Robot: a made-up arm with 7 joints.
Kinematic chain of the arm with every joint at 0, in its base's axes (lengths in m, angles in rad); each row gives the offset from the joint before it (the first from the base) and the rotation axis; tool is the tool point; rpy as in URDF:
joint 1: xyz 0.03 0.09 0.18 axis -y
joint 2: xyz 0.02 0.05 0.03 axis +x
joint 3: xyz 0 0 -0.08 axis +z
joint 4: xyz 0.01 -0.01 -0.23 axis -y
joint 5: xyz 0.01 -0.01 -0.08 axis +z
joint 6: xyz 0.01 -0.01 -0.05 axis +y
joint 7: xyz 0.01 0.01 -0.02 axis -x
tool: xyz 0.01 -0.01 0 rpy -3.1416 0 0
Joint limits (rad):
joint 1: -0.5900..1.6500
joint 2: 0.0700..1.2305
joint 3: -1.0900..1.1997
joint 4: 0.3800..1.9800
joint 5: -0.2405..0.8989
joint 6: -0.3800..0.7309
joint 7: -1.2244..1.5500
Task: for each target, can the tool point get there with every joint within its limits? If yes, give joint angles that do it. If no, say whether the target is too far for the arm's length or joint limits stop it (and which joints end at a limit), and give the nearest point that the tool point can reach.
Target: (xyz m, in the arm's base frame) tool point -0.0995 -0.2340 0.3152
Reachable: no: joint limits stop it (at a limit: joint 1, joint 2, joint 4, joint 7) | nearest point 0.2147 0.0182 0.2615 | short by 0.406 m
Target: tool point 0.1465 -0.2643 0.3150
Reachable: no: joint limits stop it (at a limit: joint 1, joint 2, joint 3, joint 5, joint 7) | nearest point 0.2459 0.0007 0.2680 | short by 0.287 m
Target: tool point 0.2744 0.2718 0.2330
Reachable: yes | joints 1.1268 0.2048 0.7231 1.6747 0.0979 -0.1823 -0.3866
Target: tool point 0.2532 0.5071 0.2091
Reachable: yes | joints 0.9473 0.9764 0.4684 0.7643 0.5020 0.6106 -0.8608
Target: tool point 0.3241 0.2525 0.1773
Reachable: yes | joints 0.9148 0.1798 0.4937 1.5264 0.4104 0.2054 -0.3561
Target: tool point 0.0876 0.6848 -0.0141
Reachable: no: too far | nearest point 0.0742 0.5757 0.0311 | short by 0.119 m
